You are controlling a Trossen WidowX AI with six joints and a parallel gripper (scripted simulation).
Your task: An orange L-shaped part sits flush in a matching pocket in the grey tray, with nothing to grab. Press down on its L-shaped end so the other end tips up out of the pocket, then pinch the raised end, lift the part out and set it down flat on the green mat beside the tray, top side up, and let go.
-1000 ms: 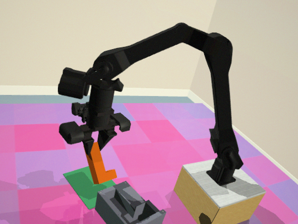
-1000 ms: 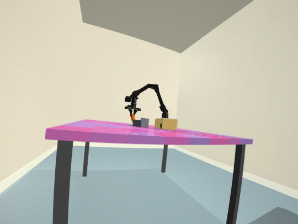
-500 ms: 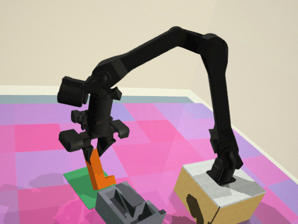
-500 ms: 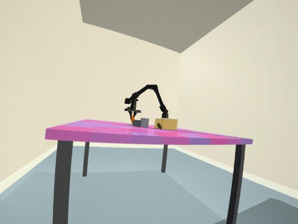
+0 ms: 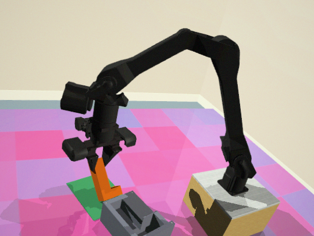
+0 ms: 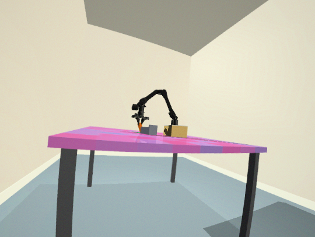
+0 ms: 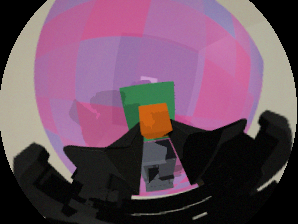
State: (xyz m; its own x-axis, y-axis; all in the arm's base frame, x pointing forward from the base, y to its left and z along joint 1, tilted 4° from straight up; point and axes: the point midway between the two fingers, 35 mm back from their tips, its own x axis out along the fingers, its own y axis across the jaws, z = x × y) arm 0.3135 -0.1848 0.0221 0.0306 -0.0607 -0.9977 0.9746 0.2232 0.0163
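The orange L-shaped part lies 30 mm to the left of my gripper tip, 30 mm below it and 20 mm behind it. Also, from my gripper tip: green mat (90 mm below, 20 mm to the left).
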